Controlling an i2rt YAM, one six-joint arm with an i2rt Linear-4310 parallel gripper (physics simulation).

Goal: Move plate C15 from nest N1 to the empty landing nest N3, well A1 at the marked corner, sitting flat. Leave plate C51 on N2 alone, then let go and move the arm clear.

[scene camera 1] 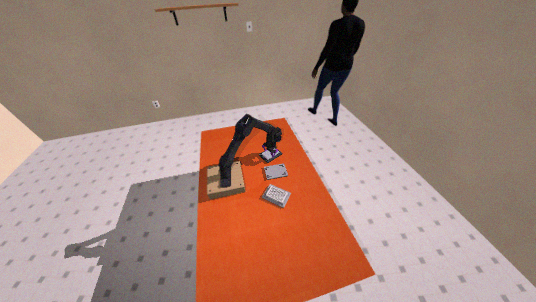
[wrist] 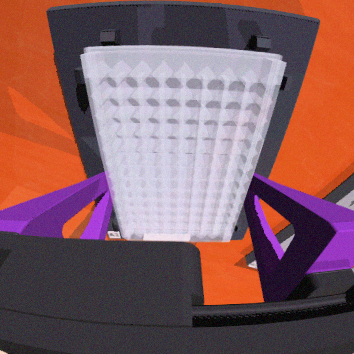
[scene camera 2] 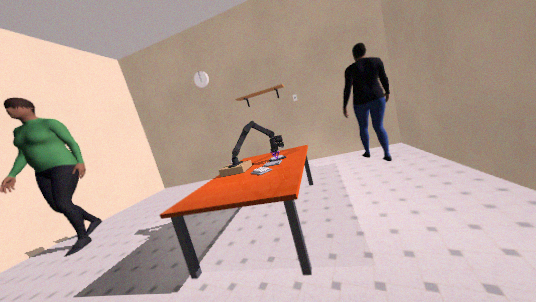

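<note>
A clear-white well plate (scene camera 1: 267,155) (wrist: 180,145), taken to be C15, lies flat in the dark nest (scene camera 1: 272,160) (wrist: 185,20), taken to be N1. My gripper (scene camera 1: 270,151) (scene camera 2: 275,155) (wrist: 178,177) points down over it, shut on the plate, with a purple finger against each long side. A small A1 label (wrist: 114,234) shows at the nest's near left corner in the wrist view. The empty light grey nest (scene camera 1: 276,171) (scene camera 2: 273,163), taken to be N3, is in the middle. Another white plate (scene camera 1: 277,193) (scene camera 2: 261,170), taken to be C51, sits on the third nest (scene camera 1: 284,204). Plate codes are unreadable.
The arm's wooden base block (scene camera 1: 226,191) (scene camera 2: 234,170) stands on the orange table (scene camera 1: 240,250) (scene camera 2: 235,192), left of the nests. Part of a neighbouring nest (wrist: 348,201) shows at the wrist view's right edge. A person in black (scene camera 1: 344,45) (scene camera 2: 369,82) stands beyond the table.
</note>
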